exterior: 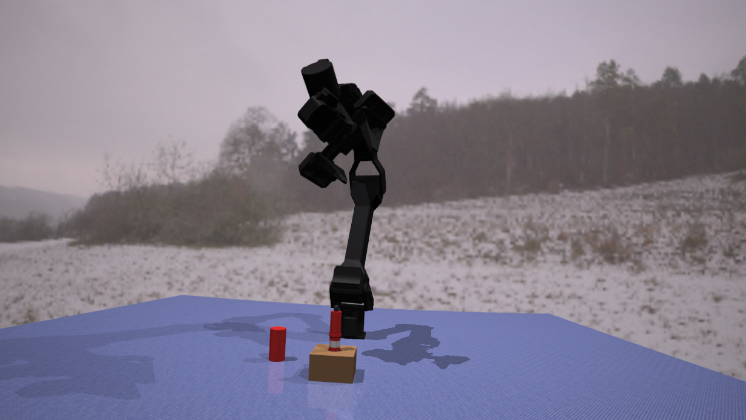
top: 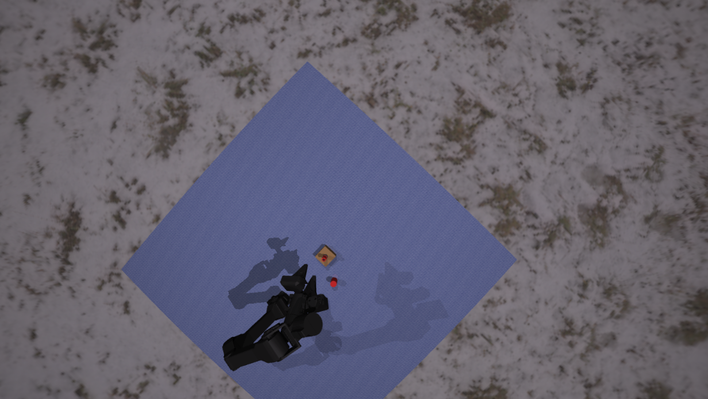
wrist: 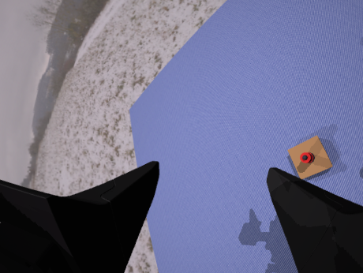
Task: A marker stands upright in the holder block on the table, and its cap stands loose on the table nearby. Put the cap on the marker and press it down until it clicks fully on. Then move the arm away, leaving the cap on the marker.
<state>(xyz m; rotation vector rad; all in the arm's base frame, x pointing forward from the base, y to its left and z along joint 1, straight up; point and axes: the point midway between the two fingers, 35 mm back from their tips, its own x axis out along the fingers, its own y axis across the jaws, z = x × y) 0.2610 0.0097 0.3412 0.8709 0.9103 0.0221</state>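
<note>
Now: the red cap 290 mm below my gripper tip, 130 mm to the right of it and 60 mm behind it. Round my gripper tip: holder block (300 mm below, 20 mm to the right).
</note>
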